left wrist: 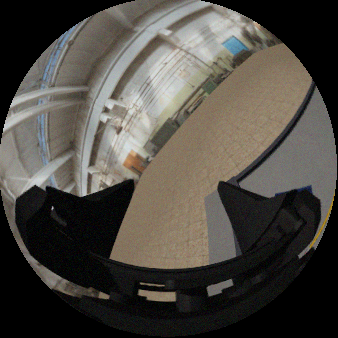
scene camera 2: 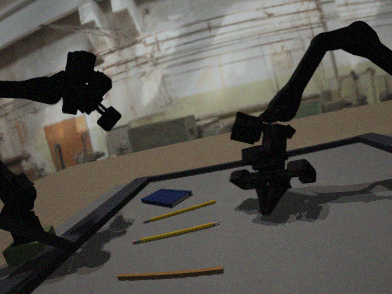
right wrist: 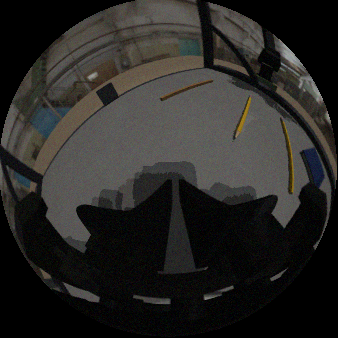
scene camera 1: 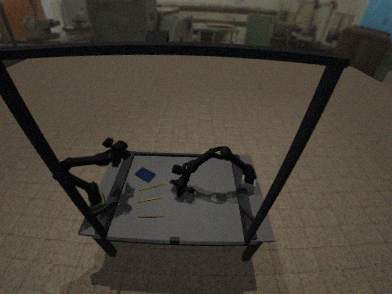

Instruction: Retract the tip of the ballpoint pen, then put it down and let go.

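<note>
The ballpoint pen does not show clearly in any of the views. My right gripper points down with its fingertips nearly together, low over the grey table. A narrow gap between the fingers shows grey and no pen that I can make out; the area behind the fingers is hidden. My left gripper is open and empty. It is raised at the left edge of the table, well away from the right gripper.
Two yellow pencils lie on the table, left of my right gripper in the scene views. An orange stick lies nearer the front. A blue book lies behind them.
</note>
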